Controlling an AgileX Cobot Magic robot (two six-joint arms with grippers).
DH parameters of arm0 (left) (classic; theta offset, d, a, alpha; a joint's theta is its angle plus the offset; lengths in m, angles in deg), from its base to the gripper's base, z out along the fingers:
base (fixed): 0 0 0 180
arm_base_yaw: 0 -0.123 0 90
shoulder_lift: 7.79 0 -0.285 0
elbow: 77.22 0 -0.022 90
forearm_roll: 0 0.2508 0 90
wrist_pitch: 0 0 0.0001 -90
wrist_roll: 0 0.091 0 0
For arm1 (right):
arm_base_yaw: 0 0.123 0 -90
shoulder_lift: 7.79 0 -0.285 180
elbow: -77.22 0 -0.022 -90
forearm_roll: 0 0.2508 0 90
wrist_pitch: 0 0 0.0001 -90
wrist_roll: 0 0.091 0 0
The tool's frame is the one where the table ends.
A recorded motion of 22 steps. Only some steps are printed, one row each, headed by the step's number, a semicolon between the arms.
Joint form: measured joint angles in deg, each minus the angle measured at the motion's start. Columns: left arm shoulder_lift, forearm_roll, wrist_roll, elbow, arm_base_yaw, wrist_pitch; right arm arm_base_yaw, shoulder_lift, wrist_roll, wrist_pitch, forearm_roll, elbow.
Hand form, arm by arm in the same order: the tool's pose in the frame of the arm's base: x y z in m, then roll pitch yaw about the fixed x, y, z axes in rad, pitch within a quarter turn. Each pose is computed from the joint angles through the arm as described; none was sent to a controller.
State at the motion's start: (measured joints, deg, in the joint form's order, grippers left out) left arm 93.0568 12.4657 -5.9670 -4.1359 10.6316 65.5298; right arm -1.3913 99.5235 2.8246 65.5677 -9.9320 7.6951
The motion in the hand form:
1: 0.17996 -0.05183 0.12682 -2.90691 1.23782 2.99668; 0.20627 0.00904 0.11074 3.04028 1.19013 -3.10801
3: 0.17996 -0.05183 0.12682 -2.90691 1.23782 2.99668; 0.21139 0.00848 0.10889 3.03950 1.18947 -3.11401
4: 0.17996 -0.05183 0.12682 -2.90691 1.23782 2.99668; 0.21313 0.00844 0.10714 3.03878 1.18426 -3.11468
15: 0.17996 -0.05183 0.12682 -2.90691 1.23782 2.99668; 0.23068 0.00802 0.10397 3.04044 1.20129 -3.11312
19: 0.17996 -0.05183 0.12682 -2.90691 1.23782 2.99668; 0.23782 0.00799 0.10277 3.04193 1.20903 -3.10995
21: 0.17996 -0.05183 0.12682 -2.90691 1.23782 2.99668; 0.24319 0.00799 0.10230 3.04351 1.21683 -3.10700
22: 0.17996 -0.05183 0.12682 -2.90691 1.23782 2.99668; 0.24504 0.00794 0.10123 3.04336 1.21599 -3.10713
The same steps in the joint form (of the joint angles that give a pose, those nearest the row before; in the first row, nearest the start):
1: 0.00 -0.10 0.00 0.00 0.00 0.00; 0.00 0.78 0.00 0.00 0.17 0.40
3: 0.00 -0.10 0.00 0.00 0.00 0.00; 0.00 1.89 0.00 0.00 0.47 1.47
4: 0.00 -0.10 0.00 0.00 0.00 0.00; 0.00 2.58 0.00 0.00 0.47 1.86
15: 0.00 -0.10 0.00 0.00 0.00 0.00; 0.00 5.42 0.00 0.10 0.47 5.58
19: 0.00 -0.10 0.00 0.00 0.00 0.00; 0.00 6.51 0.00 0.09 0.37 7.11
21: 0.00 -0.10 0.00 0.00 0.00 0.00; 0.00 7.21 0.00 0.09 0.29 8.27
22: 0.00 -0.10 0.00 0.00 0.00 0.00; 0.00 7.67 0.00 0.10 0.28 8.68

